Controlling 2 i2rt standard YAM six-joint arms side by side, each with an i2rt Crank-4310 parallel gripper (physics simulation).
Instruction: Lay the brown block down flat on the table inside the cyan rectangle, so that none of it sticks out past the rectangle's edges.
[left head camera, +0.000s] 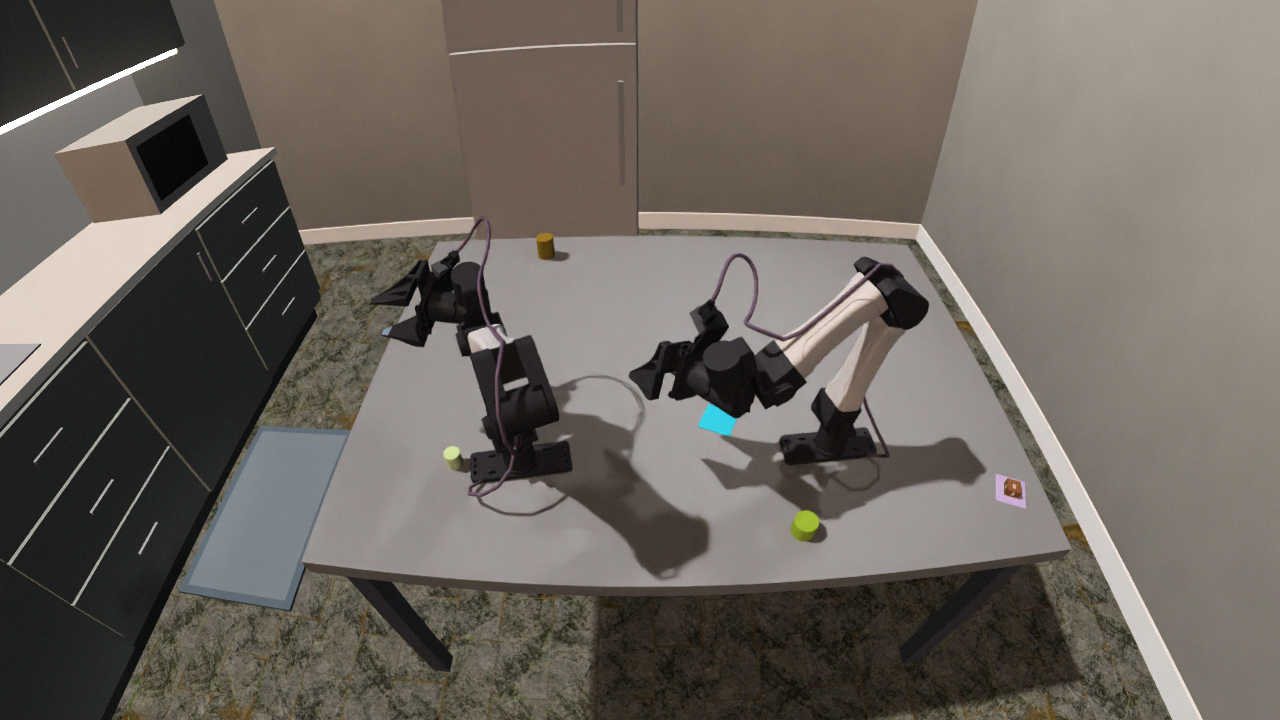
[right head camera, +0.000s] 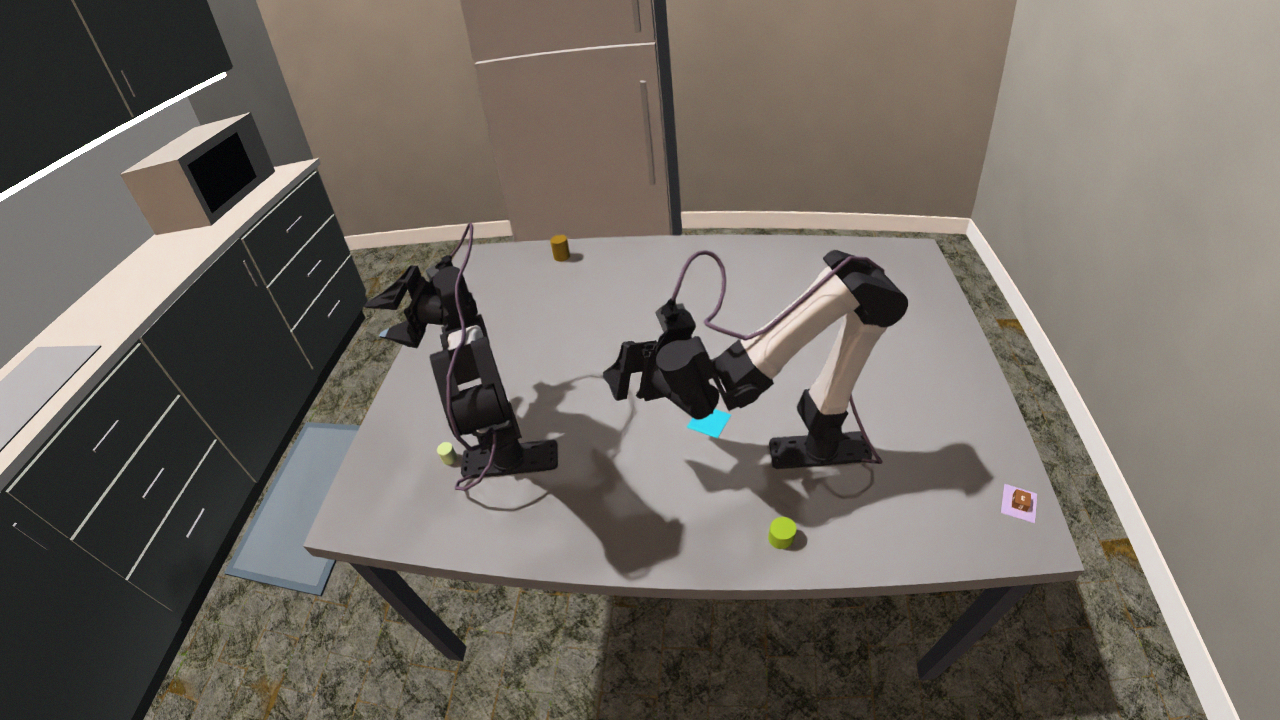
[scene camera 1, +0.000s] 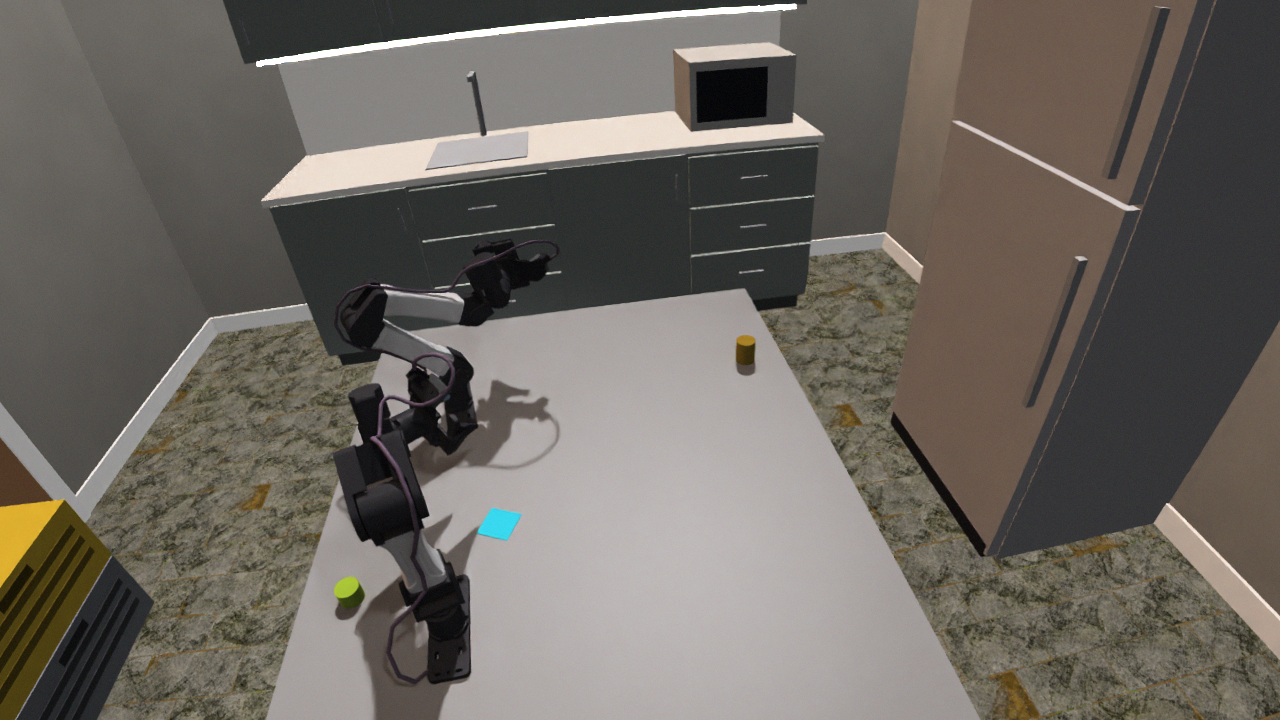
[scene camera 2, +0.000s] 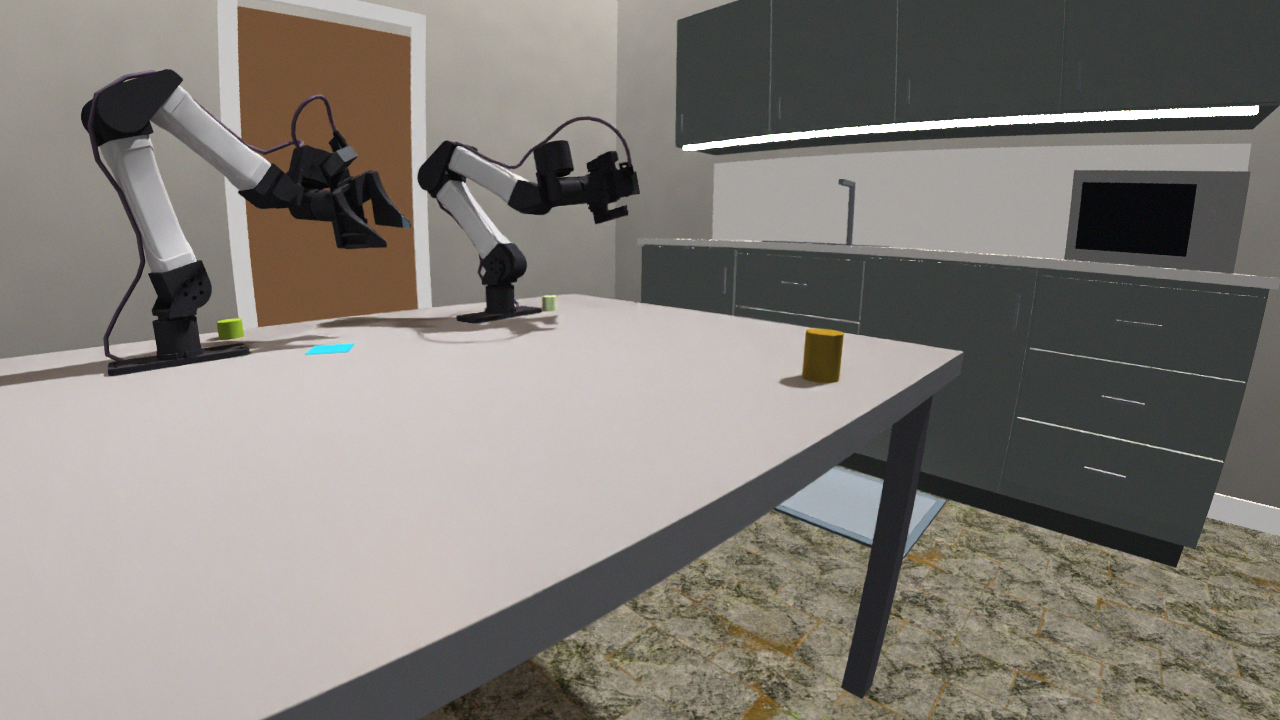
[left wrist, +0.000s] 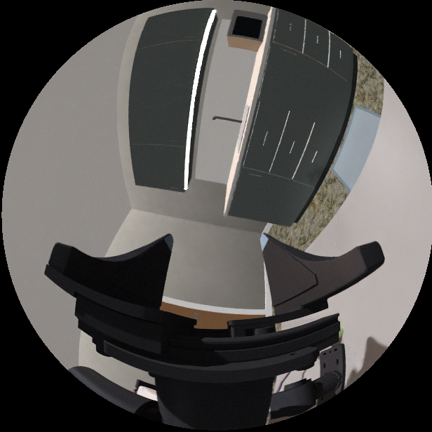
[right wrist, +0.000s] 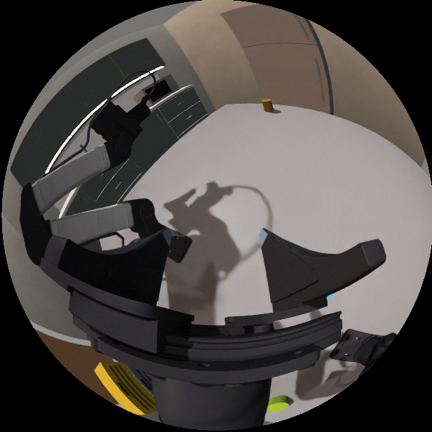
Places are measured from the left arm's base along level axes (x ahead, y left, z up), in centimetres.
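Pixels of known places: left gripper, fingertip midpoint: (left head camera: 376, 317) (right head camera: 372, 319); right gripper, fingertip midpoint: (left head camera: 648, 370) (right head camera: 625, 370) (scene camera 1: 463, 410) (scene camera 2: 398, 234); left arm's base, link origin: (left head camera: 520, 463) (right head camera: 509, 460) (scene camera 1: 459, 407) (scene camera 2: 500, 316); right arm's base, link origin: (left head camera: 828, 447) (right head camera: 820, 451) (scene camera 1: 450, 627) (scene camera 2: 181, 361).
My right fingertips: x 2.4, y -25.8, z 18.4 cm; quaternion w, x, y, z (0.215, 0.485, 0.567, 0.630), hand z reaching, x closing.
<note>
For each thing: its top centre in the pictures, then the offset to it from my right fingertips. "spot": a spot on its surface instead.
- brown block, top centre: (right head camera: 1023, 497) (left head camera: 1014, 485) dx -32.2, dy -71.1, dz -16.4 cm
- lilac square, surface spot: (right head camera: 1009, 511) (left head camera: 1002, 498) spot: dx -33.4, dy -68.0, dz -18.3 cm
- cyan rectangle, surface spot: (scene camera 2: 330, 349) (right head camera: 710, 418) (left head camera: 719, 417) (scene camera 1: 502, 523) spot: dx +2.0, dy -15.5, dz -18.2 cm
- pale green cylinder, top centre: (left head camera: 451, 452) (right head camera: 444, 448) (scene camera 2: 549, 296) dx -0.2, dy +39.1, dz -15.0 cm
- ochre cylinder, top centre: (scene camera 2: 824, 331) (scene camera 1: 745, 340) (left head camera: 544, 237) (right head camera: 558, 239) dx +70.9, dy +15.2, dz -12.2 cm
The brown block (left head camera: 1012, 488) (right head camera: 1021, 500), a small cube, sits on a lilac square (left head camera: 1004, 501) (right head camera: 1009, 511) near the table's right front corner. The cyan rectangle (left head camera: 717, 420) (right head camera: 709, 422) (scene camera 1: 499, 523) (scene camera 2: 330, 349) lies flat on the table, left of the right arm's base in the head views; a sliver of the rectangle shows in the right wrist view (right wrist: 329, 296). My left gripper (left head camera: 382, 317) (right head camera: 375, 320) (left wrist: 216, 236) is open and empty, raised at the table's left side. My right gripper (scene camera 2: 396, 234) (right wrist: 214, 230) is open and empty, raised above the table near the rectangle. Neither is near the block.
A green cylinder (left head camera: 804, 525) (right head camera: 782, 532) (scene camera 1: 348, 591) stands near the front edge. A pale green cylinder (left head camera: 453, 458) (right head camera: 446, 454) stands beside the left arm's base. An ochre cylinder (left head camera: 546, 246) (right head camera: 560, 248) (scene camera 1: 745, 350) (scene camera 2: 822, 355) stands near the far edge. The right arm's base (left head camera: 827, 445) stands between rectangle and block.
</note>
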